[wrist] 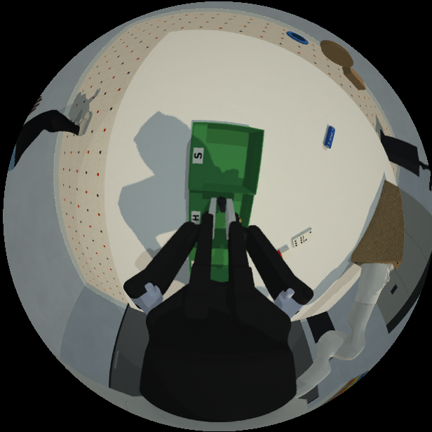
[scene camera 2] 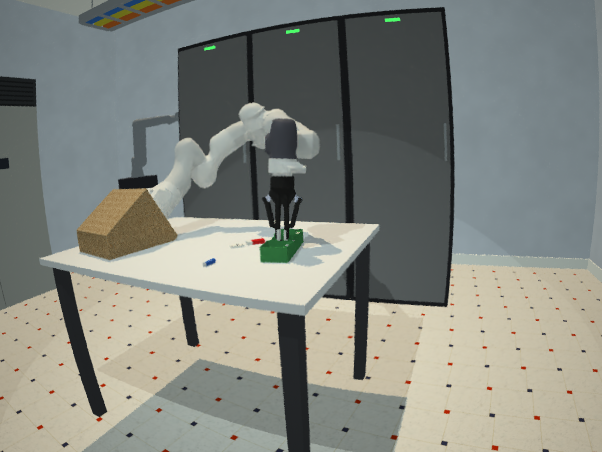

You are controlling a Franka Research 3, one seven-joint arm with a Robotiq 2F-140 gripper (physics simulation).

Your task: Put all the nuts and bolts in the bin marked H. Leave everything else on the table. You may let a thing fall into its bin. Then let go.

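Observation:
A green bin block (scene camera 2: 274, 254) (wrist: 259, 160) stands on the table. In the wrist view it shows a compartment marked S and, below it, the bin marked H (wrist: 247, 209), with its white label (wrist: 195, 217). A small brass-coloured piece (wrist: 240, 220), perhaps a nut, shows beside the right finger in the H bin, mostly hidden. My gripper (scene camera 2: 282, 235) (wrist: 220, 205) points down into the block at the H bin. Its fingers are nearly shut, with a narrow gap and nothing held. The fingers hide much of the H bin and the compartment below it.
A blue battery-like cylinder (scene camera 2: 209, 262) (wrist: 329, 136) lies on the table (scene camera 2: 165, 265) (wrist: 280, 100). A red object (scene camera 2: 258, 241) (wrist: 279, 254) and a white piece with dark marks (scene camera 2: 237, 245) (wrist: 301, 239) lie beside the block. A brown wedge-shaped block (scene camera 2: 125, 225) (wrist: 384, 230) stands near the arm's base.

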